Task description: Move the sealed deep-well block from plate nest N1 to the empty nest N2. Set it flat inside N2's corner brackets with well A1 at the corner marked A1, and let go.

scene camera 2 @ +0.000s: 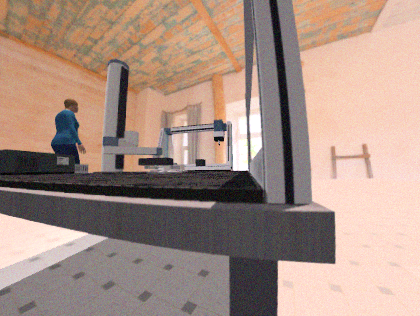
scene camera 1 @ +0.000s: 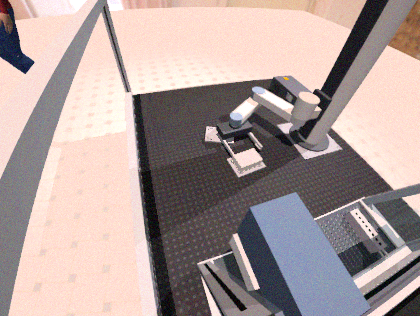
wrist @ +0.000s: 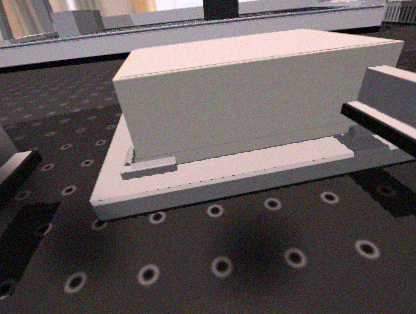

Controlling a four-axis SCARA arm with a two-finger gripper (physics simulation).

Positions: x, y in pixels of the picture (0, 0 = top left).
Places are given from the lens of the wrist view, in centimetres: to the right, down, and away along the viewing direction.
sealed deep-well block (wrist: 198, 100): 0, -2, 9
